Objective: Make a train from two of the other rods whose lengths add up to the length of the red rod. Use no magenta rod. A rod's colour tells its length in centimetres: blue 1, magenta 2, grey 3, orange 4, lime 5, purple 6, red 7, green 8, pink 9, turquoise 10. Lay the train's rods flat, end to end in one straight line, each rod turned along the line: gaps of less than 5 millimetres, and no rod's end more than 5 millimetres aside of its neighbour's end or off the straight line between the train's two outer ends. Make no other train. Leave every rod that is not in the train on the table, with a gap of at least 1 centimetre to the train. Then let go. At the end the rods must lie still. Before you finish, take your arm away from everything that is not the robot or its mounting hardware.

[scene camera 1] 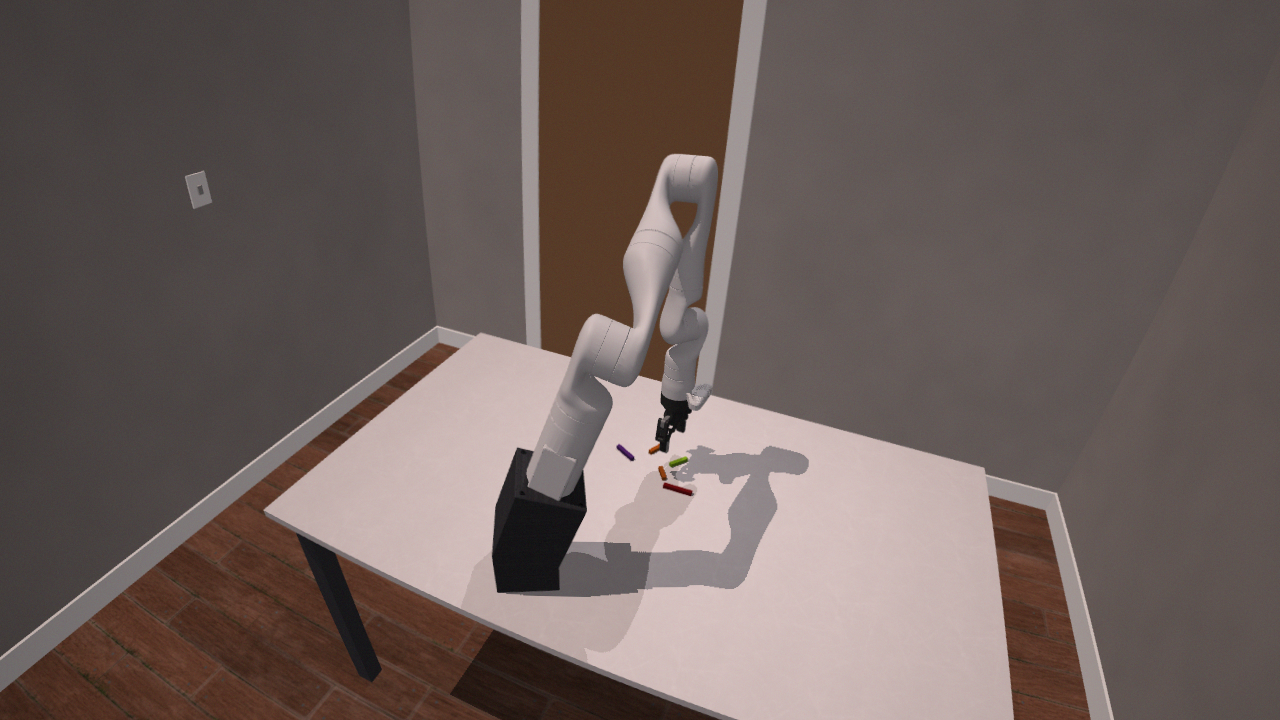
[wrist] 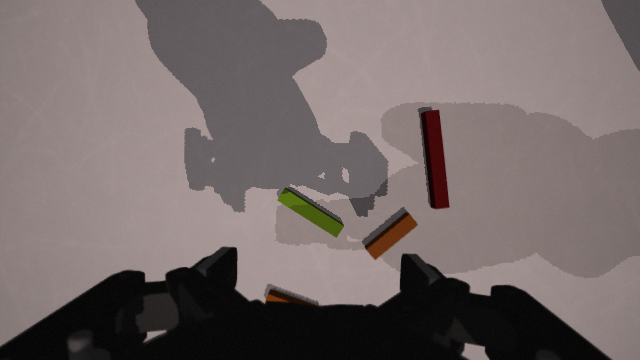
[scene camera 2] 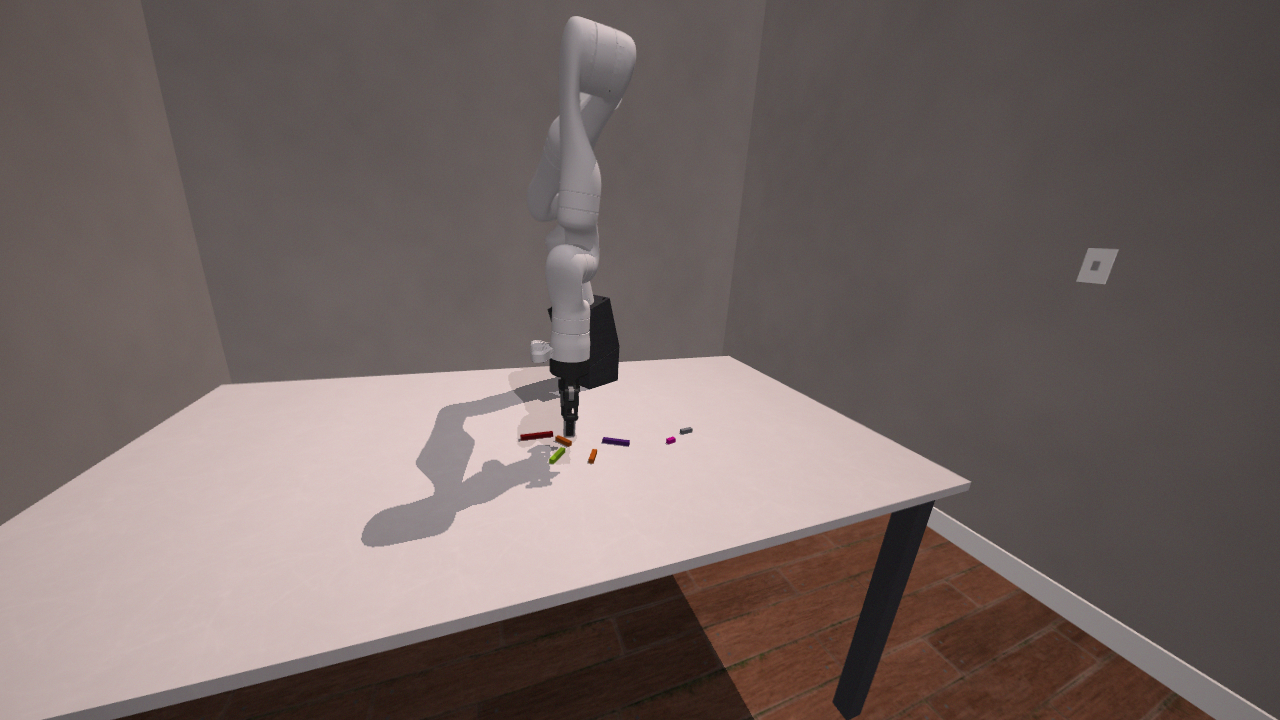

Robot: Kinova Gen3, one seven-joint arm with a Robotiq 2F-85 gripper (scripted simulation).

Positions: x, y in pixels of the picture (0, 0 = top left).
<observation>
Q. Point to a red rod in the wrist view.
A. At 431, 125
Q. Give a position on a lime rod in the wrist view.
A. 290, 199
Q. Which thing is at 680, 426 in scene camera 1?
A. My gripper.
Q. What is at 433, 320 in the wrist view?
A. My gripper.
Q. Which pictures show my gripper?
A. Scene camera 1, the wrist view and scene camera 2: all of them.
</observation>
